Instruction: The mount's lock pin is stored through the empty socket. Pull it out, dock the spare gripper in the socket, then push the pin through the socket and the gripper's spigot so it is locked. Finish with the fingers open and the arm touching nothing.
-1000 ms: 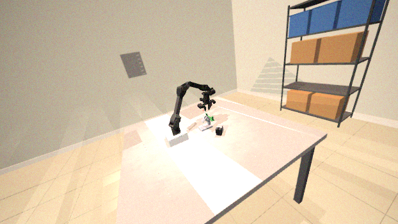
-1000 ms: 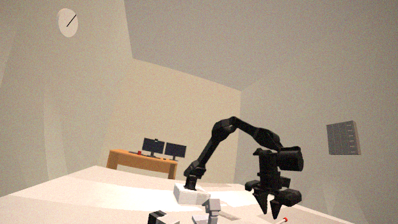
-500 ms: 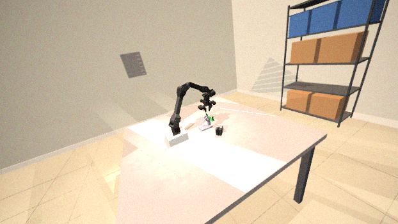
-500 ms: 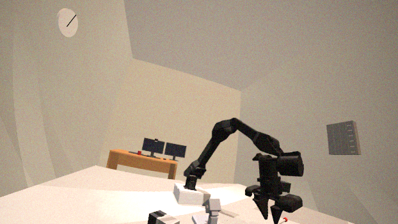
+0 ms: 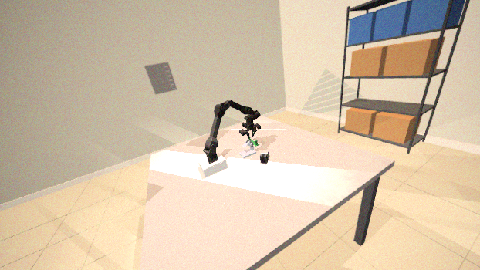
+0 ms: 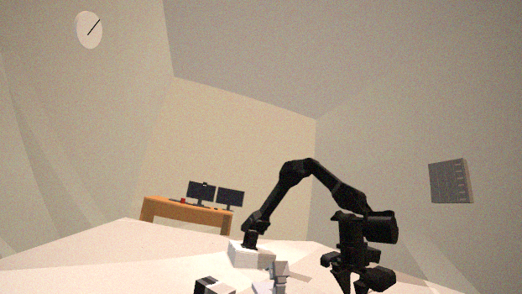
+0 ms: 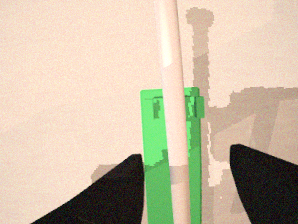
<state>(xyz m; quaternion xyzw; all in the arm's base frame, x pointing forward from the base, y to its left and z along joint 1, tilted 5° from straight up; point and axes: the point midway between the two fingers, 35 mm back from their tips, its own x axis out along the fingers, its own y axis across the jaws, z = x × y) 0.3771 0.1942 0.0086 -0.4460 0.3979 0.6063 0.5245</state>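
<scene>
Now: the green part 4 cm to the right of my gripper tip and 1 cm below it. The rest, counted from my gripper tip: spare gripper 3 cm behind, 32 cm to the right, 1 cm below; then mount 9 cm behind, 17 cm to the right, 2 cm above.
</scene>
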